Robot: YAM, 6 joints.
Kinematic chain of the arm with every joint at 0, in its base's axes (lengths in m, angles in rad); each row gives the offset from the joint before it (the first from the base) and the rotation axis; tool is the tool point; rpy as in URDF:
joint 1: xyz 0 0 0.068 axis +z
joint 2: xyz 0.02 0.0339 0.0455 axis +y
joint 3: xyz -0.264 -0.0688 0 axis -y
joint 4: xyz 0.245 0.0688 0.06 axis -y
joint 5: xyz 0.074 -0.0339 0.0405 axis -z
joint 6: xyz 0.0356 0 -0.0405 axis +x
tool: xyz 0 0 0 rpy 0 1.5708 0
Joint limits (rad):
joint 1: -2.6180..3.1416
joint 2: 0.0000..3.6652
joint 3: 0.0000..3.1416
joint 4: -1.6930..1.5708
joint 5: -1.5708..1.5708
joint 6: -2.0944..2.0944
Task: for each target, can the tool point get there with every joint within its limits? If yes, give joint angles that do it. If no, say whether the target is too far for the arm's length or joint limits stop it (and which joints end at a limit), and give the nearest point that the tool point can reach.
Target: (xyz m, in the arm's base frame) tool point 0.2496 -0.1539 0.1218
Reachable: yes | joints -0.6244 1.7897 0.9264 -0.6066 -0.6344 -1.0658
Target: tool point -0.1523 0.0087 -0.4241
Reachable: no: joint limits stop it (at a limit: joint 2) | nearest point -0.1650 0.0094 -0.3706 | short by 0.055 m
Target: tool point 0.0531 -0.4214 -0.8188
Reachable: no: too far | nearest point 0.0408 -0.3238 -0.3719 | short by 0.458 m
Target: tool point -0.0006 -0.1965 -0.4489
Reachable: no: joint limits stop it (at a limit: joint 2) | nearest point -0.0006 -0.2051 -0.3777 | short by 0.072 m
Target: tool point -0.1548 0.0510 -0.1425
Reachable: yes | joints 2.6708 3.1005 1.1928 -1.0748 -0.7678 -1.7680
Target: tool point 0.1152 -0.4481 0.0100
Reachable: yes | joints -1.2655 2.4912 1.3570 0.4002 0.7704 -1.7725
